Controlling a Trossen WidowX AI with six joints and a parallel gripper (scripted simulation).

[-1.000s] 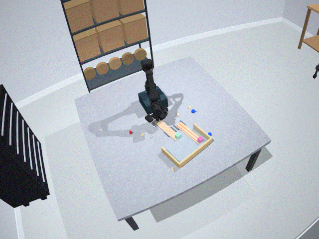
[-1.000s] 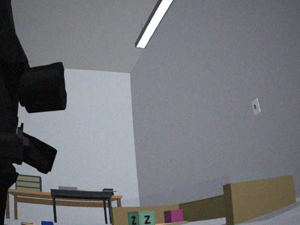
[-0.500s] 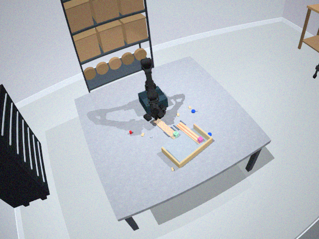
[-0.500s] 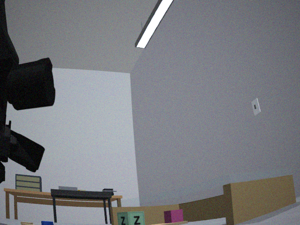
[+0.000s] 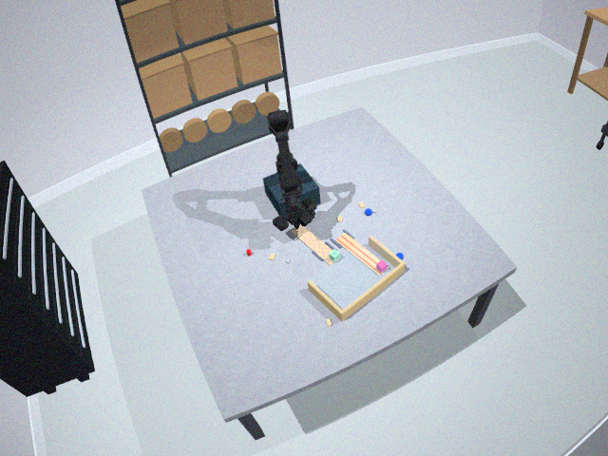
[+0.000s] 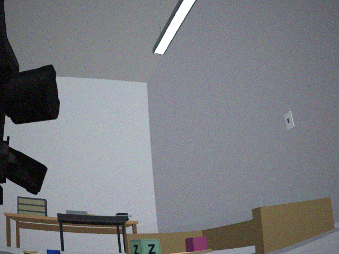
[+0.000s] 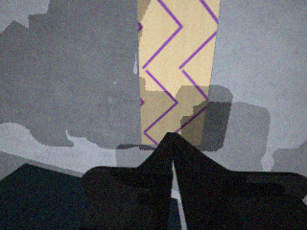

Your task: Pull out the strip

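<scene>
Right now the zigzag strip is 11 cm ahead of my gripper tip and 3 cm to the left of it. Also, from my gripper tip: red piece: 2 cm ahead, 23 cm to the right, 1 cm above; then tan block: 8 cm ahead, 15 cm to the right.
</scene>
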